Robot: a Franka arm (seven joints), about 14 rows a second.
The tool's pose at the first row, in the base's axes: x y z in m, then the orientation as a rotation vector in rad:
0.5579, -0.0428, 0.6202, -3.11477, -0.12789, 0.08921
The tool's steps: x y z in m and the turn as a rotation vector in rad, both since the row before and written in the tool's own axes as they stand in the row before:
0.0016, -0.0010, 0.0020, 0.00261, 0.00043, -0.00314
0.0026, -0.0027, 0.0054, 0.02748, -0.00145, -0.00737
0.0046, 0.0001, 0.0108, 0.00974, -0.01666, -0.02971
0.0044, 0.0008, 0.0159, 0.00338, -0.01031, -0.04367
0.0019, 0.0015, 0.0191, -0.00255, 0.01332, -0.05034
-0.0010, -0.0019, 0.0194, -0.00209, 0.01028, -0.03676
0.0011, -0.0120, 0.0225, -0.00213, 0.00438, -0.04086
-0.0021, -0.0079, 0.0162, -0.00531, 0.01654, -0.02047
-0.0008, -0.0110, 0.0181, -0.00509, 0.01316, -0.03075
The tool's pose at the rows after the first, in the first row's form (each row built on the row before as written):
0.5593, -0.0416, 0.6181, -3.11188, -0.13254, 0.08858
0.5613, -0.0386, 0.6126, -3.08376, -0.14158, 0.09171
0.5652, -0.0377, 0.6016, -3.07064, -0.18703, 0.11649
0.5684, -0.0370, 0.5854, -3.06087, -0.25398, 0.13031
0.5688, -0.0370, 0.5662, -3.05380, -0.33033, 0.10693
0.5659, -0.0342, 0.5471, -3.04755, -0.38593, 0.08894
0.5625, -0.0210, 0.5255, -3.03970, -0.44802, 0.07970
0.5572, -0.0131, 0.5100, -3.03795, -0.47878, 0.05233
0.5523, -0.0018, 0.4927, -3.03306, -0.52529, 0.02958

